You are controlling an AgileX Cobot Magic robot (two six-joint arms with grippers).
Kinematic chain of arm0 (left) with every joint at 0, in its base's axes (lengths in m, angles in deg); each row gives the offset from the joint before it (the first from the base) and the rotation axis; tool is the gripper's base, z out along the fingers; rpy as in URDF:
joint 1: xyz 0 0 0.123 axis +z
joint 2: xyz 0 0 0 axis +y
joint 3: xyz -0.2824 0 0.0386 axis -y
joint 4: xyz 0.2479 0 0.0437 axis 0.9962 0 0.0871
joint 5: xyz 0 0 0 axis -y
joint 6: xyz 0.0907 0 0.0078 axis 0.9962 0 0.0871
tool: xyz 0 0 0 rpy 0 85 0
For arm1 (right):
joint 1: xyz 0 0 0.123 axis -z
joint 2: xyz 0 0 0 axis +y
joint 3: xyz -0.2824 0 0.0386 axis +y
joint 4: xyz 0.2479 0 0.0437 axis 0.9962 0 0.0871
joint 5: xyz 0 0 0 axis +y
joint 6: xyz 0.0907 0 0.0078 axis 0.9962 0 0.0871
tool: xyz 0 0 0 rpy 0 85 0
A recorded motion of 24 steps. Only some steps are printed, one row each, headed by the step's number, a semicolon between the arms.
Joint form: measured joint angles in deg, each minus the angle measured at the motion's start. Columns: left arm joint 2, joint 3, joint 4, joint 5, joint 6, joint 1; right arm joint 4, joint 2, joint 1, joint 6, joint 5, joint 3.
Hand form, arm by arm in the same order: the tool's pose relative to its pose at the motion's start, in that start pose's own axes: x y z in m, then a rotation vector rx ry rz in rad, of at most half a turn. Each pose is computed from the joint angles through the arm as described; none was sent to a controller.
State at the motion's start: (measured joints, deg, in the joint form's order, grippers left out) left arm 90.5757 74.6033 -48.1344 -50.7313 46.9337 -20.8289; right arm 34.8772 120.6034 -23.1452 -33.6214 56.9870 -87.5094
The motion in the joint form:
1: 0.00 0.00 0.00 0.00 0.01 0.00; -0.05 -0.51 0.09 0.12 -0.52 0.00
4: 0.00 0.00 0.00 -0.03 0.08 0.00; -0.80 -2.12 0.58 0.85 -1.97 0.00
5: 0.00 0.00 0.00 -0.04 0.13 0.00; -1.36 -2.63 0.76 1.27 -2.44 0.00
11: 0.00 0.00 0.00 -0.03 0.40 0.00; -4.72 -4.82 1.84 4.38 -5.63 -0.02
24: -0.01 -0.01 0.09 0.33 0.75 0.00; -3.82 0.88 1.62 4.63 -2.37 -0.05
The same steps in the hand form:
1: 0.0000 0.0000 0.0000 0.0000 0.0000 0.0002; -0.0012 0.0006 -0.0036 0.0078 -0.0154 -0.0013
4: 0.0000 0.0000 0.0000 0.0004 0.0004 0.0014; -0.0041 0.0008 -0.0159 0.0385 -0.0585 -0.0016
5: 0.0000 0.0000 0.0000 0.0005 0.0005 0.0023; -0.0047 0.0004 -0.0199 0.0522 -0.0701 -0.0011
11: 0.0000 0.0000 0.0000 0.0004 0.0004 0.0070; -0.0077 -0.0052 -0.0389 0.1333 -0.1353 0.0191
24: -0.0002 0.0004 0.0000 -0.0051 -0.0030 0.0141; 0.0020 -0.0197 -0.0003 0.0736 -0.0053 0.0746

